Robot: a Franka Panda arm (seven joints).
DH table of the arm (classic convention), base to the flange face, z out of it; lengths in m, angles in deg. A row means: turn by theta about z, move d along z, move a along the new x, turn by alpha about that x. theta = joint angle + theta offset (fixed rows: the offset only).
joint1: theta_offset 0, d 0.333, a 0, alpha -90
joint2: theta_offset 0, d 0, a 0, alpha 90
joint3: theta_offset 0, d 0.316, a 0.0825, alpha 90
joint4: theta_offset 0, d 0, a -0.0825, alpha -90
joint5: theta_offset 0, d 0.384, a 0, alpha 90
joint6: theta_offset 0, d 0, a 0.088, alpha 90
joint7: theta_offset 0, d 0.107, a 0, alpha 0
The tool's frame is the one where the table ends.
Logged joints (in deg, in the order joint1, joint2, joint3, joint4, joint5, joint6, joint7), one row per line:
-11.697, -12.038, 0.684, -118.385, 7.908, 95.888, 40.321
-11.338, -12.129, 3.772, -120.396, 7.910, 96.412, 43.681
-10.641, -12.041, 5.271, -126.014, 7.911, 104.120, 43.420
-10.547, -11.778, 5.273, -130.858, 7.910, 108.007, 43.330
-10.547, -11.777, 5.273, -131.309, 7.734, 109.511, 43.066
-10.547, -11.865, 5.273, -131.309, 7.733, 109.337, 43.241
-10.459, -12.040, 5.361, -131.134, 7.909, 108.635, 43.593
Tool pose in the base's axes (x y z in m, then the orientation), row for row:
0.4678, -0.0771, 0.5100, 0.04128, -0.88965, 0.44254, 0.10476
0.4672, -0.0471, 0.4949, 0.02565, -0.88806, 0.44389, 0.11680
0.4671, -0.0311, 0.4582, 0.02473, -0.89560, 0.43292, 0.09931
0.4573, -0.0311, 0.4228, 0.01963, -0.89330, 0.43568, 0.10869
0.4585, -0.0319, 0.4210, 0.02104, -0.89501, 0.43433, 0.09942
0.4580, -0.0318, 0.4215, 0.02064, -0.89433, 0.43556, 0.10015
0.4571, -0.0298, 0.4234, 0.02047, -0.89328, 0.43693, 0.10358
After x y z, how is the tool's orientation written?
As a quaternion, w x y z.
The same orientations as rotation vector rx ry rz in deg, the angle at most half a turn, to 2 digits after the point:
-156.06, 77.63, 18.38
-157.29, 78.62, 20.69
-158.72, 76.72, 17.60
-158.81, 77.46, 19.32
-158.98, 77.15, 17.66
-158.90, 77.39, 17.79
-158.73, 77.64, 18.41

